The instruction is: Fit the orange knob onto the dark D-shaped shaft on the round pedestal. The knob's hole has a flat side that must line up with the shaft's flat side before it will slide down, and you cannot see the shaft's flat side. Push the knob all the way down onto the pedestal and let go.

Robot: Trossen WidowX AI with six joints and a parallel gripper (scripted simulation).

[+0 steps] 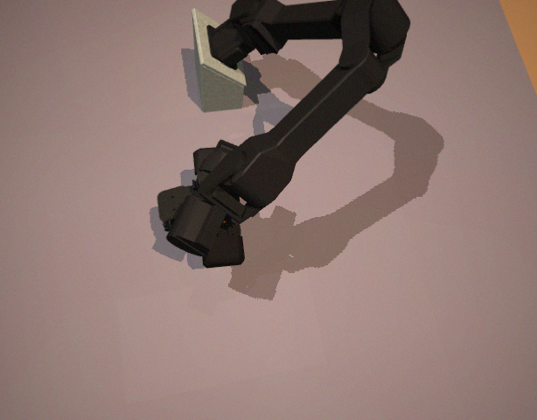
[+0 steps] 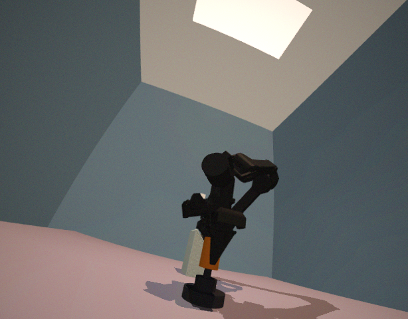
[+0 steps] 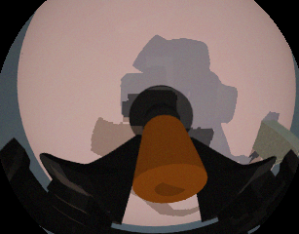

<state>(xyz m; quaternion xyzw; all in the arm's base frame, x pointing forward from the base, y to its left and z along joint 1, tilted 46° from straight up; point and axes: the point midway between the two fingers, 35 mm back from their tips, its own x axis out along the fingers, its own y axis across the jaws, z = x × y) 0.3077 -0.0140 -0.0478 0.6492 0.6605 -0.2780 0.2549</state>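
Right now my gripper tip is 2 cm below the orange knob. From my gripper tip the other things lie so: round pedestal: 4 cm below.
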